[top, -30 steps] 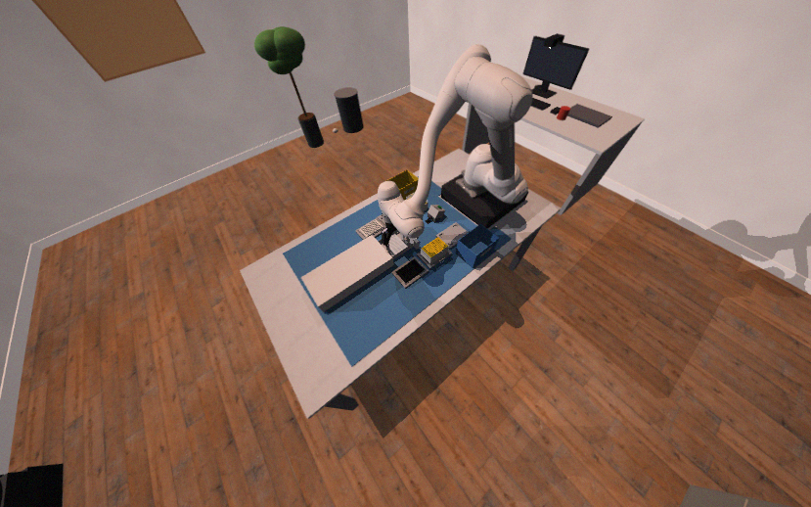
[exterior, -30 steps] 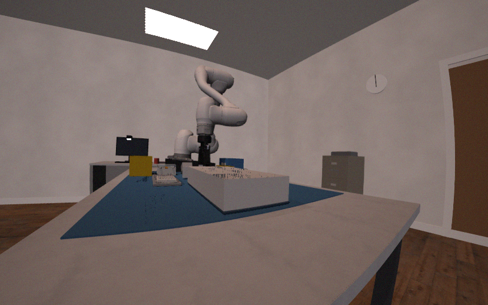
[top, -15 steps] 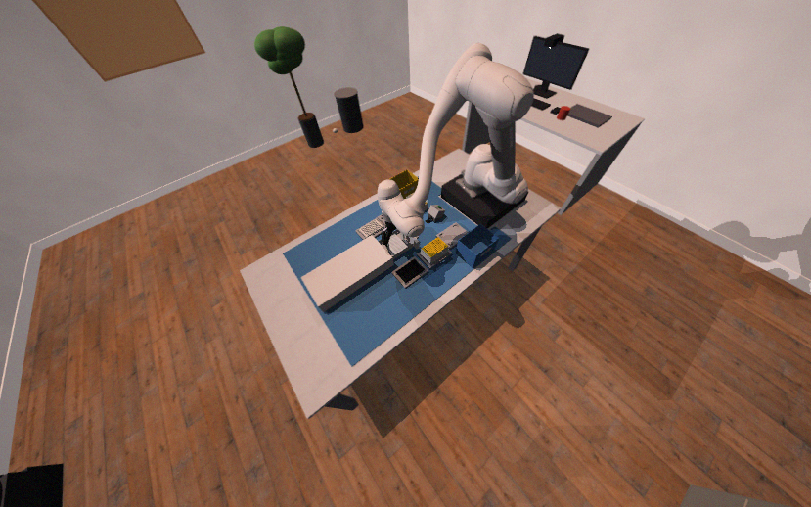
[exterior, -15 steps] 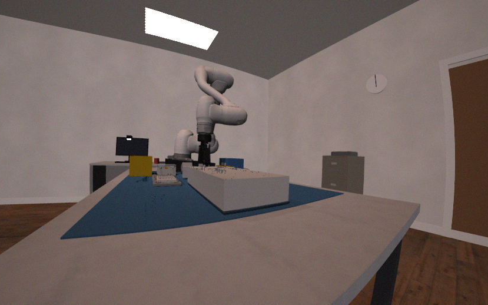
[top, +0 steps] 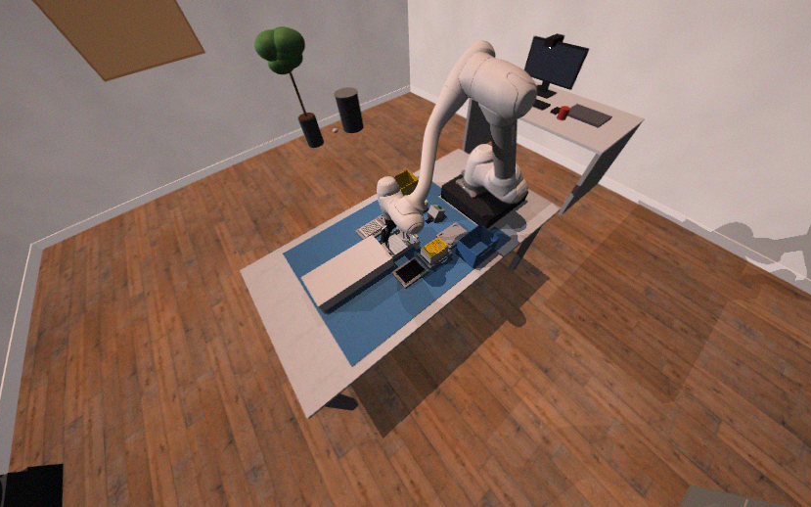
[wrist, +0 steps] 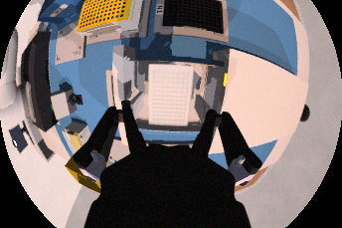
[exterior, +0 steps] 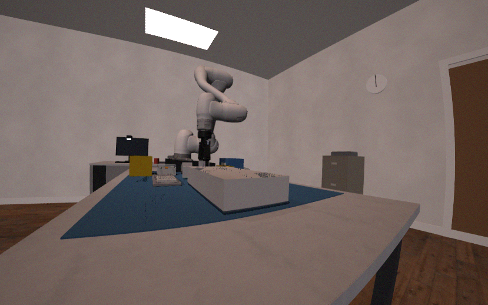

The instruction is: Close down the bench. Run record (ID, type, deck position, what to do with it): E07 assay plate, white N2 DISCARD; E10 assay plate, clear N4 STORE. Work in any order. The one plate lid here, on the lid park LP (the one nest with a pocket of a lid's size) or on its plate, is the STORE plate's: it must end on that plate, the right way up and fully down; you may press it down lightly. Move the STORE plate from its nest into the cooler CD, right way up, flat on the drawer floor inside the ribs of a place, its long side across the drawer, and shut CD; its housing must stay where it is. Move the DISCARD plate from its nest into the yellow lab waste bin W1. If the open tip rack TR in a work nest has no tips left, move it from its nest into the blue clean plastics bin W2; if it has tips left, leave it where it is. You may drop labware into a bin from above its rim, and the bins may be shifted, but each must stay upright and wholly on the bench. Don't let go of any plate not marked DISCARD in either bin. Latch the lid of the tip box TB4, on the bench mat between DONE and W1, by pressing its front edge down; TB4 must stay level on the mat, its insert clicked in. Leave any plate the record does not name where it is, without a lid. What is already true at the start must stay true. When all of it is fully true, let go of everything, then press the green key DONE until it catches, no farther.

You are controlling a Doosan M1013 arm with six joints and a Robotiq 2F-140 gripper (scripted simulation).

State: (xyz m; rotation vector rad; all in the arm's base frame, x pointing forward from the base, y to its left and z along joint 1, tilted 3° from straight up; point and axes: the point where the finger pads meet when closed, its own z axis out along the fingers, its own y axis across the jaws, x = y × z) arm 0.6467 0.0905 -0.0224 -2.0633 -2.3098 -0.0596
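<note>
Right now my hand is 4 cm short of the cooler drawer and 4 cm above it. Round my hand: white cooler CD: 17 cm ahead, 2 cm to the left, 3 cm below; white gridded plate: 6 cm ahead, 19 cm to the right, 5 cm below; black plate: 2 cm ahead, 19 cm to the left, 5 cm below.
</note>
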